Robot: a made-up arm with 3 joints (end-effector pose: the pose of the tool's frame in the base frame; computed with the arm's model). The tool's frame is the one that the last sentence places.
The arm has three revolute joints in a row. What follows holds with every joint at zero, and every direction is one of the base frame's. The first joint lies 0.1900 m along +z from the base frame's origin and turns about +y. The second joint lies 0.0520 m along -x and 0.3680 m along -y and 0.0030 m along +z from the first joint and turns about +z. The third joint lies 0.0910 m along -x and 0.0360 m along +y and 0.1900 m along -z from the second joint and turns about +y. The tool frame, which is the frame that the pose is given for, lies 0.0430 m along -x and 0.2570 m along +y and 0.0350 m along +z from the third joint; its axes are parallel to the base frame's.
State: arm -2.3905 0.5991 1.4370
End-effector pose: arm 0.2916 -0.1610 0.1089 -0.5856 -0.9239 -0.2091
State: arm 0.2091 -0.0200 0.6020
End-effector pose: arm -0.1772 -0.0729 0.0908 0.0040 0.8111 -0.0202
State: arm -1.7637 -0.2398 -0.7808
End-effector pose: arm 0.2127 -0.0487 0.1048 0.1504 -2.5289 -0.2811
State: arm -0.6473 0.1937 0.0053
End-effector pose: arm -0.0997 -0.1062 -0.0756 -0.0632 -0.6400 0.1867
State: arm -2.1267 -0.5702 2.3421
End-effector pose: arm 0.1133 -0.1020 0.3498 0.4500 0.2095 0.3519
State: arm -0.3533 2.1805 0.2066
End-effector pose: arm -0.1567 -0.6390 -0.0212 -0.6028 -0.0833 2.0968
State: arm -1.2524 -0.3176 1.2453
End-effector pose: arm 0.1194 -0.0673 0.1206 0.3013 -0.0070 -0.1005
